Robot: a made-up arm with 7 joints.
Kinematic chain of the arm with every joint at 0, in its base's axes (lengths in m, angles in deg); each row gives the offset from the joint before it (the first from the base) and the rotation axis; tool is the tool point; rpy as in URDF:
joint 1: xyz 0 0 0.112 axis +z
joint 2: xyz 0 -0.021 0.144 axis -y
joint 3: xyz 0 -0.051 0.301 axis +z
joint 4: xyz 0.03 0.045 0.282 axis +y
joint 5: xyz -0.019 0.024 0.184 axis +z
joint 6: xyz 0 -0.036 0.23 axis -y
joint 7: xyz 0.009 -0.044 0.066 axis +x
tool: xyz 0 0 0 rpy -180 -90 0
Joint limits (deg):
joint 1: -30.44..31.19
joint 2: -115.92..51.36
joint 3: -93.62..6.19
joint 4: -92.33..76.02
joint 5: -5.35..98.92
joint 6: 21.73..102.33
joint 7: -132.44..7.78
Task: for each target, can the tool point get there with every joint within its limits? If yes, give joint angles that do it. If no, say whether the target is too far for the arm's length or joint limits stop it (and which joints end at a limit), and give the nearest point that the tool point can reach.
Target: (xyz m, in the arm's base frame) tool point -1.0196 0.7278 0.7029
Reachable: no: too far | nearest point -0.7703 0.4873 0.6777 | short by 0.347 m
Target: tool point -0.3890 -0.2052 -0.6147
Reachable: no: joint limits stop it (at a limit: joint 1, joint 2, joint 4, joint 5, joint 6) | nearest point 0.1909 -0.3883 -0.4601 | short by 0.627 m
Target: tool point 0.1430 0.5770 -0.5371
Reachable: no: joint limits stop it (at a limit: joint 1, joint 2, joint 3, joint 5, joint 6) | nearest point 0.3354 0.2577 -0.4901 | short by 0.376 m
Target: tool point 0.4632 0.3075 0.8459
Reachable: yes | joints 9.77 -57.76 -55.51 -72.34 68.42 80.88 -94.67
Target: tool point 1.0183 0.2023 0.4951
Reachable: yes | joints 21.96 -74.16 -82.53 4.35 89.95 41.21 -117.21
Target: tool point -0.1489 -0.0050 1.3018
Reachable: yes | joints -5.03 7.39 -29.52 -15.46 90.74 33.65 -7.47
